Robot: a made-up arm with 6 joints.
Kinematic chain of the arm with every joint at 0, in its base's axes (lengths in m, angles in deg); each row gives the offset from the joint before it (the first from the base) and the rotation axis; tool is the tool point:
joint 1: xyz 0 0 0.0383 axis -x
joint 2: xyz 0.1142 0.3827 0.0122 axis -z
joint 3: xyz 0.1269 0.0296 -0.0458 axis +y
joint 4: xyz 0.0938 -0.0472 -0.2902 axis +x
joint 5: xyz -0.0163 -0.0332 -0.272 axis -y
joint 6: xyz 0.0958 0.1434 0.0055 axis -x
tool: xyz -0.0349 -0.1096 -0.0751
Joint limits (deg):
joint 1: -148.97..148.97
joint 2: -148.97..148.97
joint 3: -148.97..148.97
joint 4: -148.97..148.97
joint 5: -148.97..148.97
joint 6: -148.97..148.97
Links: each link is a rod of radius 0.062 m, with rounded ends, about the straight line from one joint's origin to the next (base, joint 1, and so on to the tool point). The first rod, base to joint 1, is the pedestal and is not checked.
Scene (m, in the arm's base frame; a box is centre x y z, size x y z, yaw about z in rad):
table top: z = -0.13
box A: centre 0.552 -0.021 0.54 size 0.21 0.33 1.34 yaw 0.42
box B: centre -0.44 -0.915 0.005 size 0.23 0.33 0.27 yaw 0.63
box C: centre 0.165 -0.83 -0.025 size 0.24 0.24 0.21 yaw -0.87
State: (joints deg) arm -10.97 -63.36 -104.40 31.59 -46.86 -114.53
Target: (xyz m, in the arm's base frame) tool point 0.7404 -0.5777 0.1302
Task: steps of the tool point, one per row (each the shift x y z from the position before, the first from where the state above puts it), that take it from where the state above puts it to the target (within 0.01 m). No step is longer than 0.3 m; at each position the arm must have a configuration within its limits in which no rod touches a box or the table.
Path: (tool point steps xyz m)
1: 0.0000 -0.1311 0.2509
2: -0.0017 -0.1960 0.2048
3: -0.0034 -0.2452 0.1413
4: -0.0052 -0.2731 0.0658
5: 0.0337 -0.1895 0.0049
6: 0.0378 -0.1874 -0.0369
7: 0.0397 -0.1752 -0.0779
8: 0.1769 -0.1119 -0.0410
9: 0.1766 -0.0844 -0.1177
10: 0.1445 -0.0434 -0.1856
11: 0.0851 0.0040 -0.2299
12: 0.0086 0.0478 -0.2414

